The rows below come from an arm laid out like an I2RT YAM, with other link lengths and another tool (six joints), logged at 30 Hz.
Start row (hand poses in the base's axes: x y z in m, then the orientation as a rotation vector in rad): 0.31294, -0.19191, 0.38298, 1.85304, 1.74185, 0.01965
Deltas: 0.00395, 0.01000, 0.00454, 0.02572, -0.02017, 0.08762; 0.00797, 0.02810, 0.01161, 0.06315, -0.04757, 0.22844; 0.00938, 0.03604, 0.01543, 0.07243, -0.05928, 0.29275; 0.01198, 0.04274, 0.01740, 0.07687, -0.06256, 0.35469; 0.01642, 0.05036, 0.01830, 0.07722, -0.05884, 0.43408; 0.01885, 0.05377, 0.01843, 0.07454, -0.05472, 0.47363; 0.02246, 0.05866, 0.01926, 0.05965, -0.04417, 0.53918; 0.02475, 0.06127, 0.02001, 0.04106, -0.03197, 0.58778; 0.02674, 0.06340, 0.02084, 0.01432, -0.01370, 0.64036; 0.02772, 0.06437, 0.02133, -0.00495, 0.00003, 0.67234; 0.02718, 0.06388, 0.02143, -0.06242, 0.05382, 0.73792; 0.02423, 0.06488, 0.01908, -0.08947, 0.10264, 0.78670; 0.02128, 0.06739, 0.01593, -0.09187, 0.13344, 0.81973
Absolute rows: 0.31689, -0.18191, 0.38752, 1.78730, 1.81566, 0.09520; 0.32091, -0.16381, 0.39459, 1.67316, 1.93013, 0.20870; 0.32232, -0.15587, 0.39841, 1.61331, 1.97787, 0.25263; 0.32492, -0.14917, 0.40038, 1.55367, 2.02676, 0.28363; 0.32936, -0.14155, 0.40128, 1.47404, 2.09139, 0.31134; 0.33179, -0.13814, 0.40141, 1.43236, 2.12340, 0.32047; 0.33540, -0.13325, 0.40224, 1.35667, 2.17424, 0.32260; 0.33769, -0.13064, 0.40299, 1.29613, 2.21122, 0.31336; 0.33968, -0.12851, 0.40382, 1.22690, 2.25113, 0.29288; 0.34066, -0.12754, 0.40431, 1.18304, 2.27535, 0.27543; 0.34012, -0.12803, 0.40441, 1.08556, 2.33441, 0.20116; 0.33717, -0.12703, 0.40206, 1.02160, 2.38864, 0.15222; 0.33422, -0.12452, 0.39891, 0.98624, 2.42971, 0.13510
